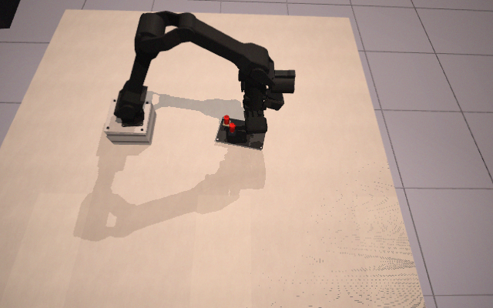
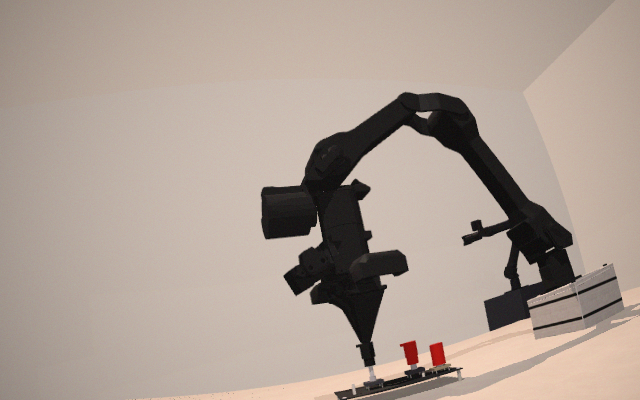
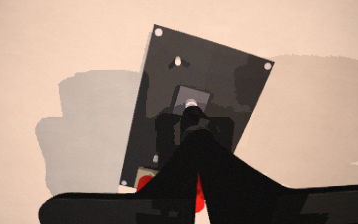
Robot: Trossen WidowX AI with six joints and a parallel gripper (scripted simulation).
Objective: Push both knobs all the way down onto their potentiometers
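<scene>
The black knob is 1 cm below my gripper tip. The rest, counted from my gripper tip: red knob: 6 cm behind, 3 cm below.
</scene>
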